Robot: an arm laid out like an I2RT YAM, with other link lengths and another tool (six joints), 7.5 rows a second.
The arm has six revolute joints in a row. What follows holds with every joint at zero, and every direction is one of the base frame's. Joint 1 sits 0.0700 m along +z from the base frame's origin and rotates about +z. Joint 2 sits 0.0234 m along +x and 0.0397 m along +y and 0.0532 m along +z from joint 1 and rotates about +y. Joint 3 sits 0.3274 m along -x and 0.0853 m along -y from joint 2 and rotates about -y. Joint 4 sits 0.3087 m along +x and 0.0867 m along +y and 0.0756 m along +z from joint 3 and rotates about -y. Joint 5 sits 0.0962 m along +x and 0.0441 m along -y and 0.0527 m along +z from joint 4 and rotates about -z. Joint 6 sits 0.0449 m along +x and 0.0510 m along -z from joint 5 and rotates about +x. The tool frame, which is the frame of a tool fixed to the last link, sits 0.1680 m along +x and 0.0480 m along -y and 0.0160 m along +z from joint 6; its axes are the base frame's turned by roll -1.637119, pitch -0.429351 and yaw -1.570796 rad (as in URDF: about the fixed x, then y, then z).
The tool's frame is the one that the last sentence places.
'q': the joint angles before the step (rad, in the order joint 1, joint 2, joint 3, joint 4, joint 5, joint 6). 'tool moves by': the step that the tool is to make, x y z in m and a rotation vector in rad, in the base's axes. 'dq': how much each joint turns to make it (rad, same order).
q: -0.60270 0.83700 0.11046 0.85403 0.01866 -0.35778
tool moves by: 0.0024 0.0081 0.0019 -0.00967 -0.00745 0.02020
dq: 0.02050 -0.01339 -0.00914 0.00740 -0.00022 -0.00387
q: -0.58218 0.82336 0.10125 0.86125 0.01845 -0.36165
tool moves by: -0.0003 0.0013 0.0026 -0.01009 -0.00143 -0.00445
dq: 0.00769 -0.00310 0.00015 0.00368 0.01092 -0.00932
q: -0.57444 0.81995 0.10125 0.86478 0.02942 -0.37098
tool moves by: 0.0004 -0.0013 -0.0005 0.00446 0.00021 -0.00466
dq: 0.00172 0.00653 0.00298 0.00086 0.00684 0.00268
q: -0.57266 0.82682 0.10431 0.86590 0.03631 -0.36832
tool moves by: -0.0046 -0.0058 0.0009 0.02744 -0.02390 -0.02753
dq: 0.00259 0.00280 0.00529 0.00110 0.03502 0.03131
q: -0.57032 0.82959 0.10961 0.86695 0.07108 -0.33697
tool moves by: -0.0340 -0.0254 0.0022 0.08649 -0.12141 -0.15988
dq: 0.00063 0.01728 -0.00272 0.05775 0.18131 0.11123
